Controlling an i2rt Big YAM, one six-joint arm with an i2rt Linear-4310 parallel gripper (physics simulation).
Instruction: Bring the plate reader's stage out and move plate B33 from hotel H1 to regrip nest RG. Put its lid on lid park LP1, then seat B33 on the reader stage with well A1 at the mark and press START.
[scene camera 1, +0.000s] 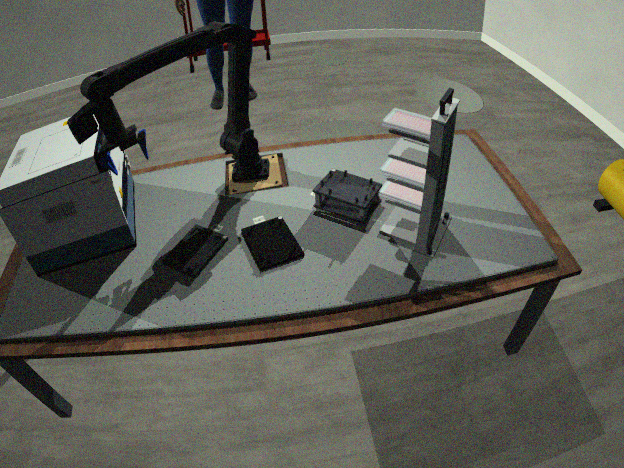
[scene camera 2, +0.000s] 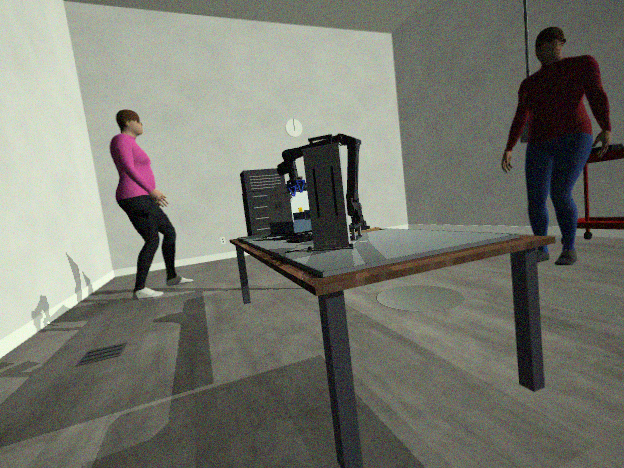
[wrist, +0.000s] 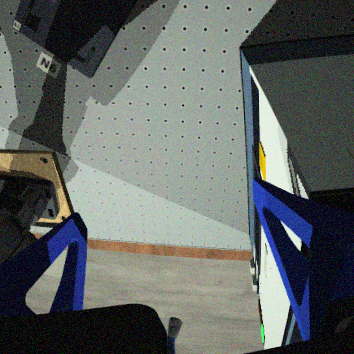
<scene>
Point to a plate reader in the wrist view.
292, 107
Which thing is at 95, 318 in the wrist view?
My gripper.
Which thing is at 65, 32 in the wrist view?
A flat dark nest.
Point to my gripper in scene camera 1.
At 132, 166
</scene>
